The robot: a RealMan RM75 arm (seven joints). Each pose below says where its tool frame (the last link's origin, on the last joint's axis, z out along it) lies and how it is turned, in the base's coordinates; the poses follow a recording.
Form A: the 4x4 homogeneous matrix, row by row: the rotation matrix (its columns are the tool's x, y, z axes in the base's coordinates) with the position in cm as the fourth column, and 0 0 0 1 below. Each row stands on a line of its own.
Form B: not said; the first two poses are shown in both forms.
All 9 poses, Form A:
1:
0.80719 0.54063 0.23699 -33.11
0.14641 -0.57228 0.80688 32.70
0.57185 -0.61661 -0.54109 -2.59
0 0 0 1
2:
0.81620 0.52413 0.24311 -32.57
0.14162 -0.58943 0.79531 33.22
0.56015 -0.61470 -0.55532 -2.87
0 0 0 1
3:
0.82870 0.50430 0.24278 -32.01
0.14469 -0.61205 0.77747 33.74
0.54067 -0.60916 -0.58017 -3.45
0 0 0 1
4:
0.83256 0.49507 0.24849 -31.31
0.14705 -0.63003 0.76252 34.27
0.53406 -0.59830 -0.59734 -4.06
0 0 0 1
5:
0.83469 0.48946 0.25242 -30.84
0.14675 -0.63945 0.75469 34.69
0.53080 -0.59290 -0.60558 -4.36
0 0 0 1
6:
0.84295 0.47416 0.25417 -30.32
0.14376 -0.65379 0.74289 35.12
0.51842 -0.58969 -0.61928 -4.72
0 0 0 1
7:
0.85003 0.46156 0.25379 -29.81
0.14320 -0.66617 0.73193 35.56
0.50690 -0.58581 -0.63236 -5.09
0 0 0 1
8:
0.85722 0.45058 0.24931 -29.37
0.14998 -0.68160 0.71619 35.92
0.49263 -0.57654 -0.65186 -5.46
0 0 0 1
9:
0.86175 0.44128 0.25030 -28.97
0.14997 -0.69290 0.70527 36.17
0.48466 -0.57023 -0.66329 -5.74
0 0 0 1
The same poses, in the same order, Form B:
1: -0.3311 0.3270 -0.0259 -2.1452 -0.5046 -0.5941
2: -0.3257 0.3322 -0.0287 -2.1668 -0.4872 -0.5878
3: -0.3201 0.3374 -0.0345 -2.1996 -0.4725 -0.5704
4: -0.3131 0.3427 -0.0406 -2.2240 -0.4667 -0.5688
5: -0.3084 0.3469 -0.0436 -2.2365 -0.4620 -0.5688
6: -0.3032 0.3512 -0.0472 -2.2565 -0.4475 -0.5595
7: -0.2981 0.3556 -0.0509 -2.2749 -0.4369 -0.5496
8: -0.2937 0.3592 -0.0546 -2.3003 -0.4330 -0.5349
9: -0.2897 0.3617 -0.0574 -2.3172 -0.4257 -0.5292
